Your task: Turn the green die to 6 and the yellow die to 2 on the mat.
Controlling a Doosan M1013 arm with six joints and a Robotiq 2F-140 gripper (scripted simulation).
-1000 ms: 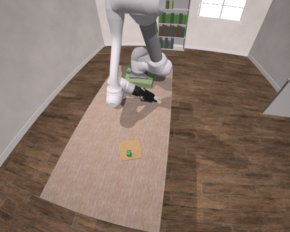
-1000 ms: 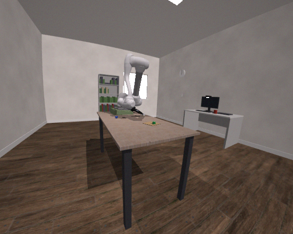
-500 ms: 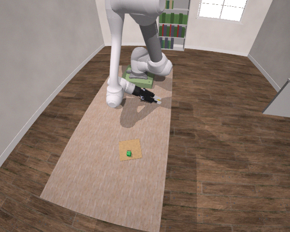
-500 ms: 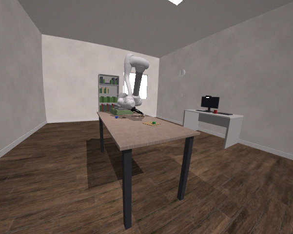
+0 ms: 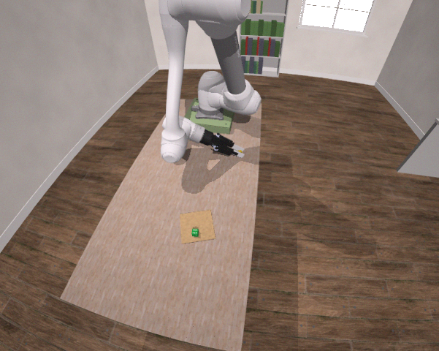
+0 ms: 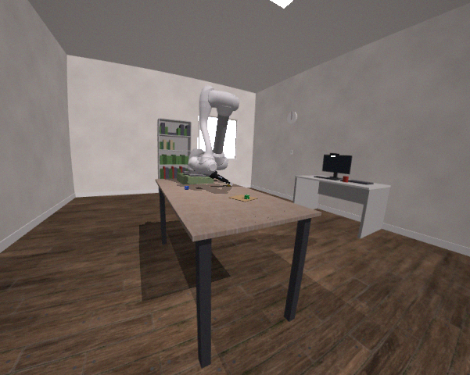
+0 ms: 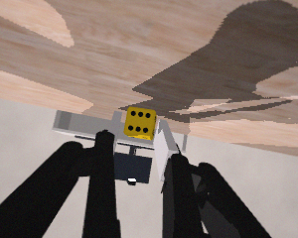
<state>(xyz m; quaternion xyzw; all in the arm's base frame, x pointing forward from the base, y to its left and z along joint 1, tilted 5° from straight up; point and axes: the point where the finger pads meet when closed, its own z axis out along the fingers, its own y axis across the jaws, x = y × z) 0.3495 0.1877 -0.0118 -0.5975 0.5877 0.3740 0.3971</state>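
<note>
My hand is 1 cm to the right of the yellow die and 2 cm above it. From my hand the other things lie so: green die (48 cm ahead, 17 cm to the right, 1 cm below); tan mat (45 cm ahead, 17 cm to the right, 3 cm below); blue die (1 cm ahead, 40 cm to the right, 2 cm below).
</note>
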